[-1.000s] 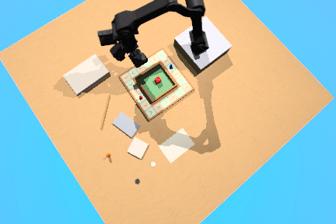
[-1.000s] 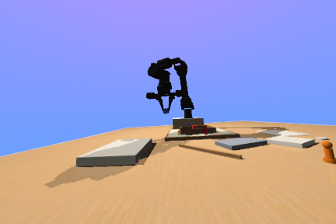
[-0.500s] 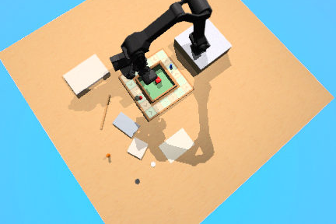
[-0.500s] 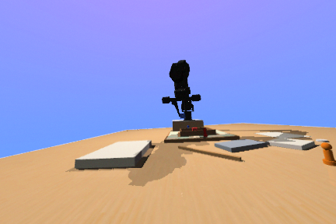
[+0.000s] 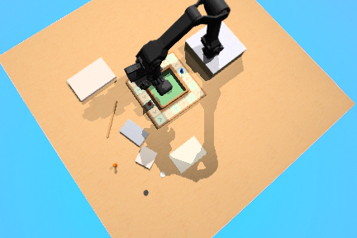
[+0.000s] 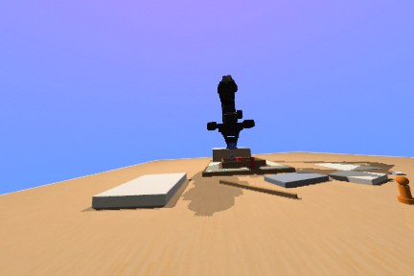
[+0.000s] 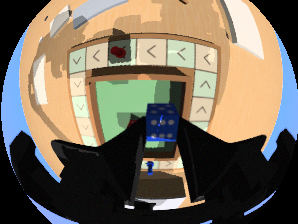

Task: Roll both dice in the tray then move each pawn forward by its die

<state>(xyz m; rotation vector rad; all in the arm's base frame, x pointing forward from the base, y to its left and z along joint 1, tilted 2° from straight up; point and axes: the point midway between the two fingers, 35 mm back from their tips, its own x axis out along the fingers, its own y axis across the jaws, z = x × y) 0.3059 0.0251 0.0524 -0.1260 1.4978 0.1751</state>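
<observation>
Right now the red pawn is 7 cm to the left of my gripper tip, 6 cm below it and 6 cm ahead of it. From my gripper tip the other things lie so: green tray: 8 cm below, 4 cm behind, 3 cm to the left; grey slab: 18 cm ahead, 16 cm to the left, 8 cm below; blue pawn: 15 cm behind, 6 cm below, 2 cm to the right.
</observation>
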